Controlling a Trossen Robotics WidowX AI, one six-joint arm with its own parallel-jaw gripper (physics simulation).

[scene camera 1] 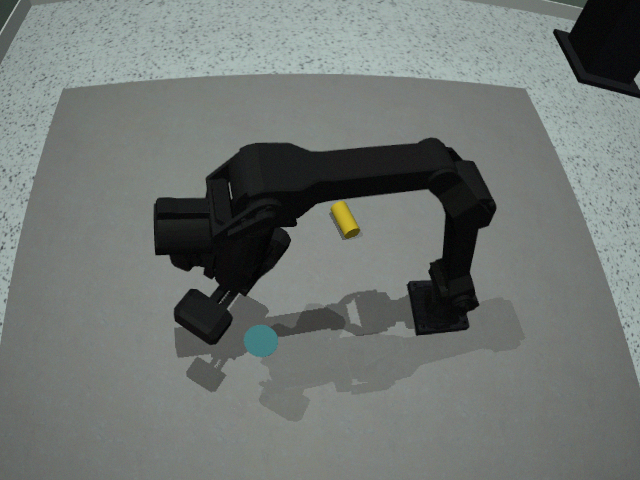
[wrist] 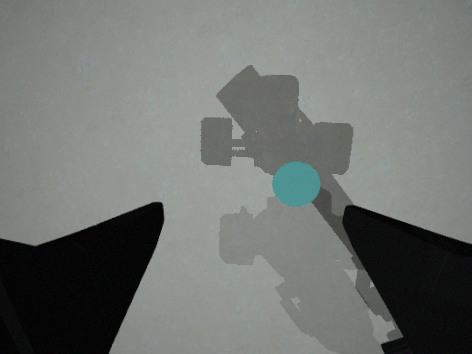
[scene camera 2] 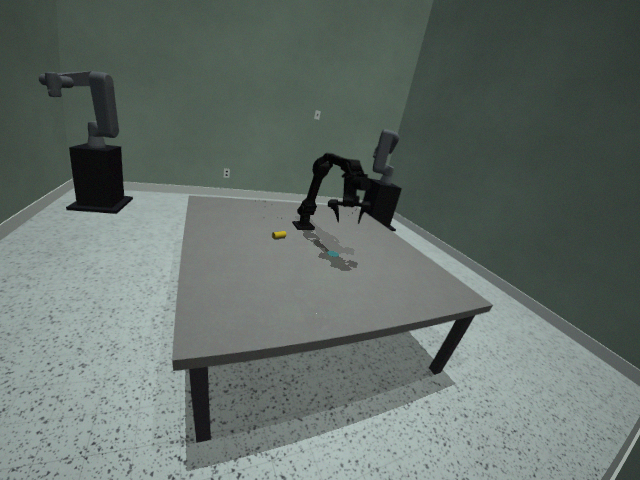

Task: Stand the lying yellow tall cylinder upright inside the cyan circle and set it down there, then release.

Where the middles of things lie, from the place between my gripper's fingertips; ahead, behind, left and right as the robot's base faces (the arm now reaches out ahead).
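I can see that the cyan circle [scene camera 1: 260, 340] is 19 cm below my hand, 4 cm behind it and 2 cm to the right of it.
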